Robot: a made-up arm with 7 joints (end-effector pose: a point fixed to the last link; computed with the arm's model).
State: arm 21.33 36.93 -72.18 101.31 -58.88 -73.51 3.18
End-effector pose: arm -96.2 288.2 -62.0 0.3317 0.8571 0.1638 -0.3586
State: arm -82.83 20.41 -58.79 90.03 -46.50 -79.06 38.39
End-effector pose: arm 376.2 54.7 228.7 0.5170 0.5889 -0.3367 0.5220
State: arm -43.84 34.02 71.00 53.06 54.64 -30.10 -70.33
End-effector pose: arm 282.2 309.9 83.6 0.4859 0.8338 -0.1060 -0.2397
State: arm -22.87 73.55 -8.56 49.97 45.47 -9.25 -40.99
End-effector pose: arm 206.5 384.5 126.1 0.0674 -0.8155 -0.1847 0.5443
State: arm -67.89 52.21 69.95 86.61 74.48 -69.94 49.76
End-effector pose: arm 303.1 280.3 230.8 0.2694 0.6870 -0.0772 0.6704
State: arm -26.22 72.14 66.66 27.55 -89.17 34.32 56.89
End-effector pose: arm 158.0 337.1 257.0 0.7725 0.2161 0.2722 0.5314
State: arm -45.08 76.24 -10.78 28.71 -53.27 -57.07 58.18
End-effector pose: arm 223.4 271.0 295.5 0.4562 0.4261 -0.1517 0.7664
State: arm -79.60 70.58 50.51 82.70 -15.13 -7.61 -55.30
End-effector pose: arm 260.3 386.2 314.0 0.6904 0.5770 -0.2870 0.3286
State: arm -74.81 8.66 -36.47 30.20 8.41 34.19 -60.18
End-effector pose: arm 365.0 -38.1 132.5 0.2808 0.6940 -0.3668 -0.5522
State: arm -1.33 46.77 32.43 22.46 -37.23 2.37 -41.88
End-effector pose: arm 150.0 333.2 52.4 0.6946 0.7178 -0.0469 -0.0070
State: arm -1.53 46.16 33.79 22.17 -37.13 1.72 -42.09
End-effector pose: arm 149.9 333.7 54.8 0.6929 0.7189 -0.0546 0.0070
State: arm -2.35 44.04 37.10 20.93 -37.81 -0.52 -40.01
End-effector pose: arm 150.0 333.0 61.0 0.6885 0.7189 -0.0692 0.0665
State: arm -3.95 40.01 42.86 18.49 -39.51 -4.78 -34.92
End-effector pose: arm 146.6 331.4 71.5 0.6759 0.7082 -0.0850 0.1853
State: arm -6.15 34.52 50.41 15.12 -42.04 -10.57 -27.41
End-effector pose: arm 134.8 328.8 82.3 0.6487 0.6713 -0.0895 0.3472
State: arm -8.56 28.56 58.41 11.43 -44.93 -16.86 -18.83
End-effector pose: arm 114.6 323.6 87.9 0.6051 0.6032 -0.0755 0.5141
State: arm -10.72 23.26 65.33 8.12 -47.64 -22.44 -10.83
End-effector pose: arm 92.8 315.0 87.1 0.5544 0.5200 -0.0496 0.6479
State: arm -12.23 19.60 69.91 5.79 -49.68 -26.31 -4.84
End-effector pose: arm 77.1 306.1 83.4 0.5136 0.4498 -0.0255 0.7303
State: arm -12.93 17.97 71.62 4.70 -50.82 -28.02 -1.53
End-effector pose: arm 71.0 301.0 80.9 0.4959 0.4116 -0.0118 0.7646
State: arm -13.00 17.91 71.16 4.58 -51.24 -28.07 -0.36
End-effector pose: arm 72.2 300.2 80.4 0.4987 0.4024 -0.0078 0.7677
